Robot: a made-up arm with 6 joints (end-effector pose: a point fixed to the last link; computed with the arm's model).
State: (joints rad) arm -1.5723 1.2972 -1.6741 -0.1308 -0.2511 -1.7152
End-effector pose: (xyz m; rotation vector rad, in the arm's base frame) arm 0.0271 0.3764 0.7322 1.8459 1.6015 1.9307
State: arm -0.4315 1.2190 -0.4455 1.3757 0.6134 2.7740
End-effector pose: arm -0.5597 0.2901 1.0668 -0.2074 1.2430 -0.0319
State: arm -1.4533 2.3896 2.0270 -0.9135 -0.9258 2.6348
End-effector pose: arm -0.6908 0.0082 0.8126 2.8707 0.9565 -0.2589
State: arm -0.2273 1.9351 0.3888 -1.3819 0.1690 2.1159
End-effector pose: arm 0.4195 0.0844 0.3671 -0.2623 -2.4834 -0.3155
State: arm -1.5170 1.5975 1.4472 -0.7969 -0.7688 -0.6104
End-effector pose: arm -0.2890 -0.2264 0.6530 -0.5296 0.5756 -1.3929
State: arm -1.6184 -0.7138 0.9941 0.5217 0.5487 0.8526
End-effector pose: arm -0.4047 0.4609 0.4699 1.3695 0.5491 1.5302
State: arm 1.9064 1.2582 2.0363 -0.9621 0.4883 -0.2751
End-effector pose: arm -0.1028 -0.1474 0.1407 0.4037 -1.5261 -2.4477
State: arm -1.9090 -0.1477 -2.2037 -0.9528 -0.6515 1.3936
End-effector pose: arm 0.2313 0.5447 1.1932 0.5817 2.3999 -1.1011
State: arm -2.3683 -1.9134 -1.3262 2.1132 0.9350 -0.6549
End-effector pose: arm -0.4248 0.3209 0.3557 -0.1833 2.4842 1.3808
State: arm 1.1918 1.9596 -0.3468 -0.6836 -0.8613 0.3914
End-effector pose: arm 0.2468 -0.0071 0.7951 0.3705 -2.6256 -0.3295
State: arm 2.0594 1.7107 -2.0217 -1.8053 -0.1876 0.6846
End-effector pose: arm 0.8092 -0.0122 0.6086 -1.5560 -1.0756 0.7936
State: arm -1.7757 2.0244 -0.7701 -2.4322 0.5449 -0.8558
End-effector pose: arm -0.5786 0.2406 0.7675 -0.3548 -2.0505 -2.2295
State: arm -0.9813 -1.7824 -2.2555 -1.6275 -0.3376 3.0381
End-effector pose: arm 0.2178 0.7925 0.6986 -0.8355 1.3077 -1.2053
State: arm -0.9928 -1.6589 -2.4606 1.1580 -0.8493 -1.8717
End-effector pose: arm -0.1147 0.3502 0.7067 -1.3195 -0.4668 2.4177
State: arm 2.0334 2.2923 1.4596 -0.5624 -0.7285 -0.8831
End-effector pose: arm 0.1610 -0.2095 0.3890 -1.3112 2.2854 0.0549
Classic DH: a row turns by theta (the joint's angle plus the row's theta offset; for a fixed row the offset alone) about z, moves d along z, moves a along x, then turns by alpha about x. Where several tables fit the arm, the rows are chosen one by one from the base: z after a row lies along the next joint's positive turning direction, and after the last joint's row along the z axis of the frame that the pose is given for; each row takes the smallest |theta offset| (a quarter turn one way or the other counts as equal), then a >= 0, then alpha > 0; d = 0 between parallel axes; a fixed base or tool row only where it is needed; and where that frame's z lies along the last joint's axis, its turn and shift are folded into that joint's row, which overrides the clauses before.
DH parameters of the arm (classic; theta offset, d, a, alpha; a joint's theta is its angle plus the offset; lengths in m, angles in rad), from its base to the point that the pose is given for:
base (fixed): -0.3002 0.4599 -0.053 1.9141
joint 1: -0.7435 -0.0712 -0.0282 -0.4521
joint 2: -0.9572 -0.2204 -0.1431 1.4863
joint 3: 0.1258 0.151 0.0005 -1.5028
joint 4: -1.5013 -0.0559 0.021 1.4469
joint 5: -0.0257 -0.2223 -0.4457 -1.5708
joint 6: 0 0.0893 0.0819 1.5708
tool (fixed): 3.1416 -0.1512 0 0

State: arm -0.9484 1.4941 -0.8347 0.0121 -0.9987 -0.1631
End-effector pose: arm 0.0207 0.4559 0.3374 1.3791 0.2769 -0.4782
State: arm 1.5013 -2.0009 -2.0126 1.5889 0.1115 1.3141
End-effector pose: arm -0.1153 -0.2641 0.3418 -0.9855 -1.5056 -2.5025
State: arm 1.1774 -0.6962 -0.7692 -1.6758 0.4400 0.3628
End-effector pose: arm -0.2511 0.8345 0.2174 0.9869 0.6857 0.2069
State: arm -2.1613 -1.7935 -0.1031 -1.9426 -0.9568 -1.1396
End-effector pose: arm 0.1711 0.3403 0.2065 1.5903 0.8809 -0.4767
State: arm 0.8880 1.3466 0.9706 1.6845 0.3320 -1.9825
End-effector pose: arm 0.0168 0.6172 0.1805 -1.1247 -1.5655 -1.6321
